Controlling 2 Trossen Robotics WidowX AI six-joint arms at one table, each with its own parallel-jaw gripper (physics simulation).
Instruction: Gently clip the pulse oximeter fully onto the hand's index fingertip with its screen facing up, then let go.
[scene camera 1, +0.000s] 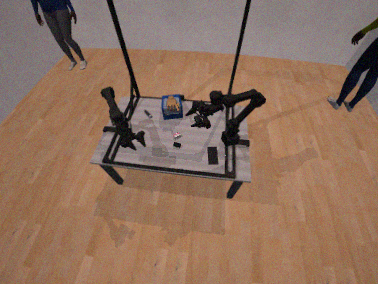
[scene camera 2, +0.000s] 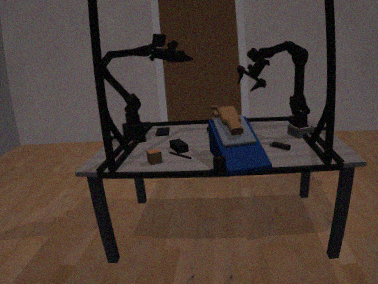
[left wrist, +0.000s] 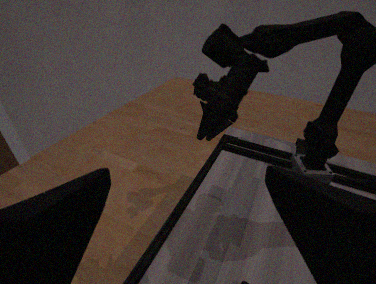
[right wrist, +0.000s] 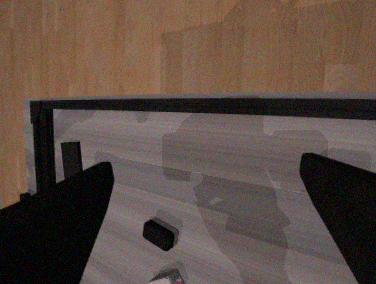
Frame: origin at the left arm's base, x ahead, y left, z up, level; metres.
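Seen in the pictures: left gripper, fingertip midpoint: (scene camera 1: 188, 120) (scene camera 2: 189, 59) (left wrist: 189, 175); right gripper, fingertip midpoint: (scene camera 1: 140, 148) (scene camera 2: 244, 87) (left wrist: 203, 139) (right wrist: 206, 167); left arm's base, link origin: (scene camera 1: 231, 134) (scene camera 2: 132, 123); right arm's base, link origin: (scene camera 2: 300, 125) (left wrist: 312, 163).
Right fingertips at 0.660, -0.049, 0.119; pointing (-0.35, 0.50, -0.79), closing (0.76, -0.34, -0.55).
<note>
Pixels of each thing's middle, then the offset from my right fingertips to it, as dx, dy, dz. "pt": a spot on its surface instead.
- small white-and-pink object, body centre: (scene camera 1: 177, 135) -0.289, -0.150, -0.198
- grey pad, surface spot: (scene camera 2: 243, 141) pt -0.353, -0.525, -0.127
- small black block, body centre: (right wrist: 160, 233) (scene camera 1: 177, 145) -0.257, -0.063, -0.197
- black flat rectangle, surface spot: (right wrist: 71, 157) pt -0.458, +0.152, -0.206
- dark cylinder, body centre: (scene camera 2: 279, 145) (scene camera 1: 148, 113) -0.126, -0.480, -0.200
- wooden cube, body centre: (scene camera 2: 154, 156) -0.659, -0.317, -0.189
- larger black block, body centre: (scene camera 2: 178, 145) -0.512, -0.222, -0.196
- thin stick, body centre: (scene camera 2: 179, 154) -0.544, -0.302, -0.209
The small white-and-pink object (scene camera 1: 177, 135) (right wrist: 167, 278), apparently the pulse oximeter, lies on the table, cut by the bottom edge of the right wrist view; its screen cannot be made out. The tan hand (scene camera 1: 173, 104) (scene camera 2: 230, 119) rests on a grey pad (scene camera 2: 243, 141) over a sloped blue block (scene camera 1: 171, 116) (scene camera 2: 248, 159). My left gripper (scene camera 1: 191, 119) (scene camera 2: 191, 59) (left wrist: 189, 175) is open and empty, above the table beside the hand. My right gripper (scene camera 1: 139, 142) (scene camera 2: 246, 86) (left wrist: 203, 139) (right wrist: 206, 167) is open and empty, high above the table, apart from the oximeter.
A small black block (scene camera 1: 177, 145) (right wrist: 159, 235) lies near the oximeter. A black flat rectangle (scene camera 1: 213, 155) (right wrist: 71, 157) lies near the frame. A dark cylinder (scene camera 1: 148, 114) (scene camera 2: 280, 145) lies beside the blue block. A wooden cube (scene camera 2: 154, 156), a larger black block (scene camera 2: 179, 145) and a thin stick (scene camera 2: 180, 155) also show.
</note>
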